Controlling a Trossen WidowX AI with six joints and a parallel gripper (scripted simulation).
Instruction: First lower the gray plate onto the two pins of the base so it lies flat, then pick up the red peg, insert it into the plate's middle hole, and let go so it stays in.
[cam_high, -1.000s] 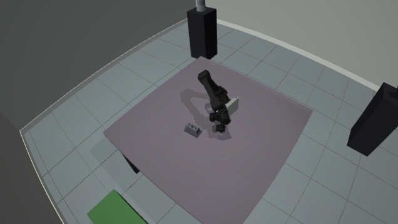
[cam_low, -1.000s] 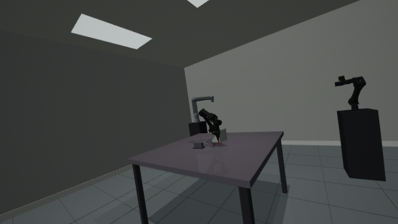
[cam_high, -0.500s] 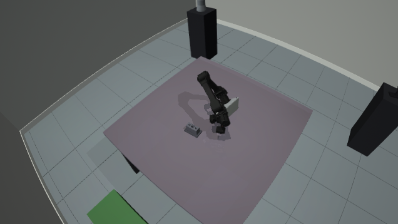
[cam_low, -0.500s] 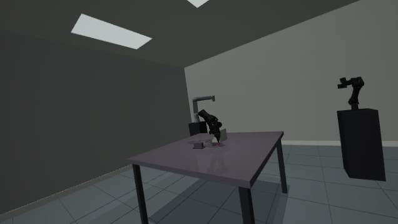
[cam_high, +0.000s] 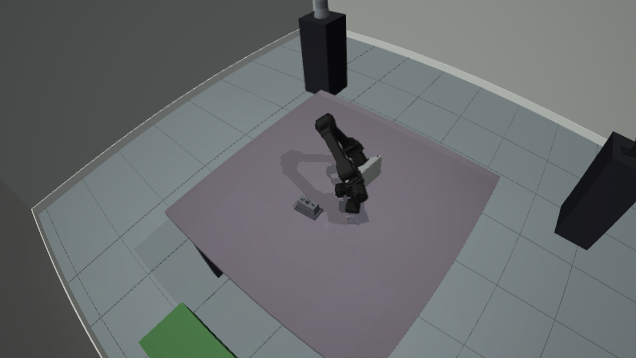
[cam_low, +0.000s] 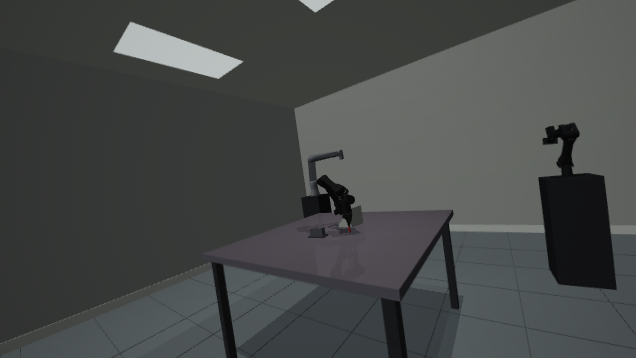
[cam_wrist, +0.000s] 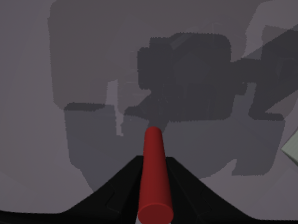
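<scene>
The gray plate is 180 mm to the right of my gripper tip and 120 mm ahead of it. Round my gripper tip: red peg: right at my gripper tip; gray base block: 180 mm to the right, 120 mm ahead, 30 mm below.
</scene>
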